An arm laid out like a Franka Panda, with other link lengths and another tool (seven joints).
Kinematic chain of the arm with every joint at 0, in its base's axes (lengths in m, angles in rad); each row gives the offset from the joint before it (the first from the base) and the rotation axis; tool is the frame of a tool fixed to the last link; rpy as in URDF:
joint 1: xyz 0 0 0.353 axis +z
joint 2: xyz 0 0 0 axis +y
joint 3: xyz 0 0 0.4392 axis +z
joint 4: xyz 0.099 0 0 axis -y
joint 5: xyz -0.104 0 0.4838 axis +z
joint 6: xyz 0 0 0 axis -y
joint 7: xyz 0.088 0 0 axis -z
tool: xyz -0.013 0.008 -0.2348 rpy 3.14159 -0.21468 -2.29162
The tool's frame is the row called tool.
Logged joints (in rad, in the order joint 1, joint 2, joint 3, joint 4, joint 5, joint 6, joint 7), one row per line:
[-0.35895, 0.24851, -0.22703, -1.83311, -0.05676, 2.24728, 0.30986]
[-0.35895, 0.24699, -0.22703, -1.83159, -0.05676, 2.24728, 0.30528]
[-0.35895, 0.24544, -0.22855, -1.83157, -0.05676, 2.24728, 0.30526]
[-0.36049, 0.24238, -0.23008, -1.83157, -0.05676, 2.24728, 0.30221]
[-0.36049, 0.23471, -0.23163, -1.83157, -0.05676, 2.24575, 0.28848]
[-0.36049, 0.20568, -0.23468, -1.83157, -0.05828, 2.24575, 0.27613]
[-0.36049, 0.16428, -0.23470, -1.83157, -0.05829, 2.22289, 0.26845]
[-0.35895, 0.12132, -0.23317, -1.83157, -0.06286, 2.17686, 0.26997]
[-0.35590, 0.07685, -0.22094, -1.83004, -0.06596, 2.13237, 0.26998]
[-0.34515, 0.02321, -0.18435, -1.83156, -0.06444, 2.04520, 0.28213]
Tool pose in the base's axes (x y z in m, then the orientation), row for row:
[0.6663, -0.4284, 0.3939, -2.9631, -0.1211, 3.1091]
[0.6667, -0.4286, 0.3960, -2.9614, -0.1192, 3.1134]
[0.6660, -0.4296, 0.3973, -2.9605, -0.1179, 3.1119]
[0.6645, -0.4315, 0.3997, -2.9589, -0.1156, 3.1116]
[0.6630, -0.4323, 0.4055, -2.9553, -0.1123, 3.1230]
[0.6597, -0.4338, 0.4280, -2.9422, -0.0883, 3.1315]
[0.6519, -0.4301, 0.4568, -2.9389, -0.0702, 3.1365]
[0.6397, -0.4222, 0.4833, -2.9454, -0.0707, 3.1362]
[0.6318, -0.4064, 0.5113, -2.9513, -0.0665, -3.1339]
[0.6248, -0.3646, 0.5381, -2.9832, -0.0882, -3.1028]
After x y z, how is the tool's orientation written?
As angles about the fixed x, y, z axes (roll, pitch, yaw), in radians.
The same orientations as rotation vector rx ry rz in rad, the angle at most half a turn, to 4 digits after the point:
[-0.0325, -3.0062, 0.2660]
[-0.0262, -3.0082, 0.2692]
[-0.0286, -3.0092, 0.2706]
[-0.0292, -3.0112, 0.2732]
[-0.0122, -3.0151, 0.2801]
[-0.0019, -3.0376, 0.3032]
[0.0031, -3.0555, 0.3105]
[0.0024, -3.0560, 0.3005]
[0.0215, -3.0621, 0.2926]
[0.0698, -3.0462, 0.2444]

